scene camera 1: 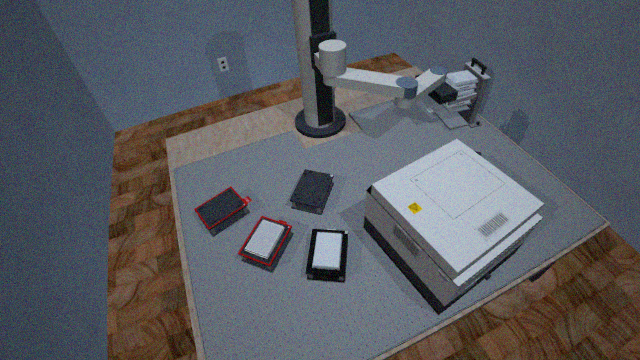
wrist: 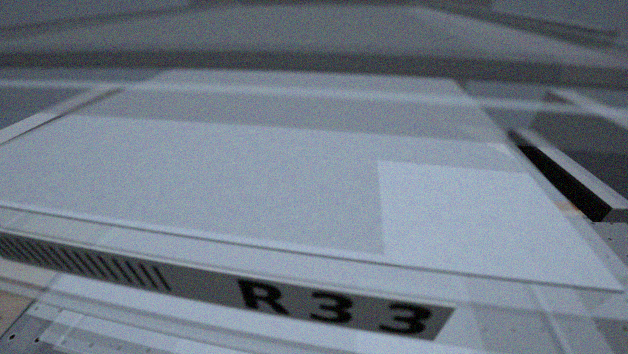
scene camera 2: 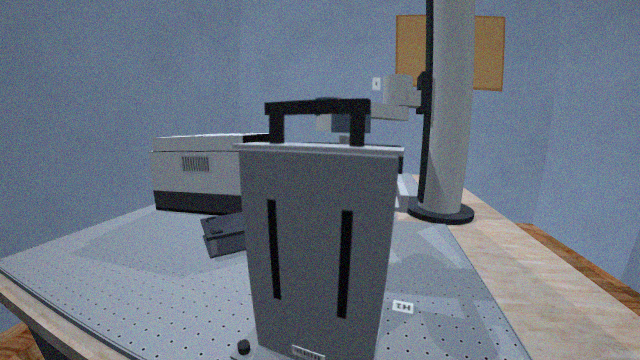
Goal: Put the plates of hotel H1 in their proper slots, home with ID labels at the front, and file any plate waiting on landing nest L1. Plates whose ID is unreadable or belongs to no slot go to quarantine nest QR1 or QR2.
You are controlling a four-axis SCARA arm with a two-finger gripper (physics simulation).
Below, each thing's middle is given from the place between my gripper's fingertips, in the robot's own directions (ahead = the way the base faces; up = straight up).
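Scene:
There's a white plate (scene camera 1: 265, 238) that's 103 cm to the right of my hand, 29 cm ahead of it and 13 cm below it. As for the hotel back panel (scene camera 2: 311, 189), my hand is 6 cm above it and 6 cm to the right of it. Going by their middles, the panel is the nearest to my hand of the things named here.

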